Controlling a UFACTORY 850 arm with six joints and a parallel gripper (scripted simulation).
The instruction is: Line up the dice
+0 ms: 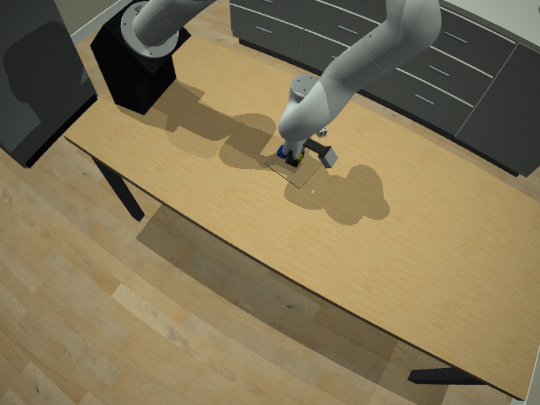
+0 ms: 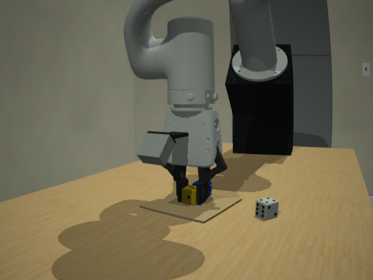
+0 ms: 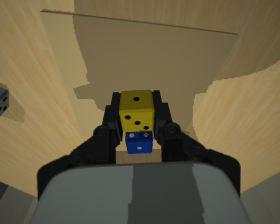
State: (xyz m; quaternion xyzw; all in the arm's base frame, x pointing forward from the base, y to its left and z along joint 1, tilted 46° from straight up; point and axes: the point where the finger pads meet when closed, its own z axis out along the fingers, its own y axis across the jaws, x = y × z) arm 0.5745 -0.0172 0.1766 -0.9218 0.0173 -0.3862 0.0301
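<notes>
The yellow die is 10 mm below my hand. Also, from my hand: white die 20 mm ahead, 150 mm to the left, 10 mm below; tan mat 20 mm below; blue die 50 mm behind, 10 mm below.
</notes>
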